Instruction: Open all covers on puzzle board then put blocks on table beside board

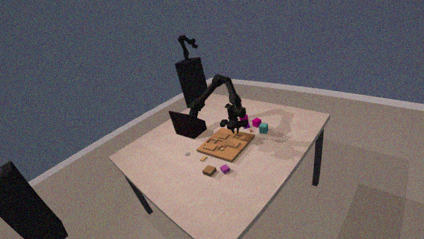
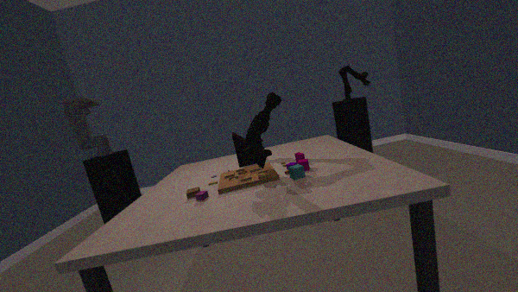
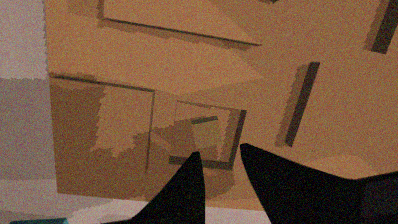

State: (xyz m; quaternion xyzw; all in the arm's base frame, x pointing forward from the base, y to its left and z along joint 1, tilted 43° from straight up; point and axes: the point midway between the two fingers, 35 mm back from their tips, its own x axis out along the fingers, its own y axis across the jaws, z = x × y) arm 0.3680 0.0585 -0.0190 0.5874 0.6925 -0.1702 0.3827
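Right now my gripper tip is 12 cm to the right of the small orange block, 5 cm short of it and 4 cm above it. Also, from my gripper tip: magenta block 21 cm to the left, 6 cm ahead, 2 cm below; then brown block 36 cm to the right, 4 cm ahead, 3 cm below; then teal block 15 cm to the left, 14 cm ahead, 2 cm below.
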